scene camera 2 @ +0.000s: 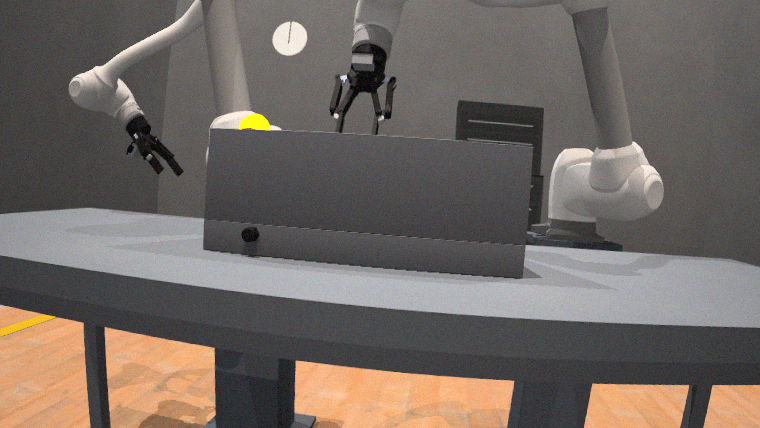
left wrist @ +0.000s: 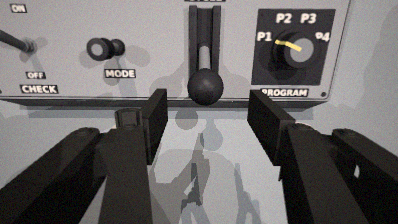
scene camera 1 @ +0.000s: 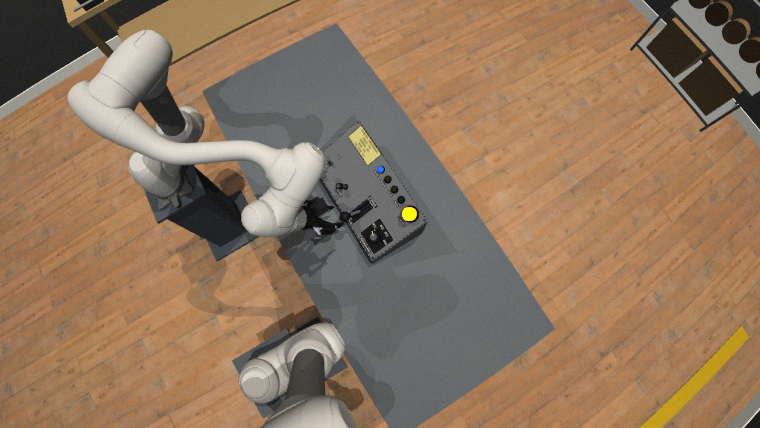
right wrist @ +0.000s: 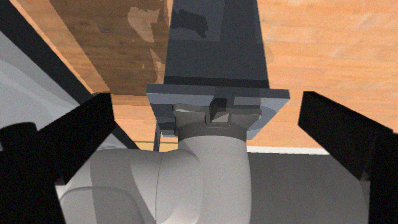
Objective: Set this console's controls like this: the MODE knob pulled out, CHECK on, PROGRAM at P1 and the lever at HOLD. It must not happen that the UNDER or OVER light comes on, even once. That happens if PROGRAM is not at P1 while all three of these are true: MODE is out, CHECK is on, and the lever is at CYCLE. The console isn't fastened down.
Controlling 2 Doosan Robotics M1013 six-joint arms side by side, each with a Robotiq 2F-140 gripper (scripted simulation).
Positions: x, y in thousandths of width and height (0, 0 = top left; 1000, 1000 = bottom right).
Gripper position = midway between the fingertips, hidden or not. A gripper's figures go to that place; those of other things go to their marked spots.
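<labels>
The grey console (scene camera 2: 559, 478) is 79 cm from the lens, and of the things named here, the console is the nearest to the lens. My left gripper (scene camera 2: 466, 335) is 108 cm from the lens, while my right gripper (scene camera 2: 226, 403) is 178 cm from the lens.
</labels>
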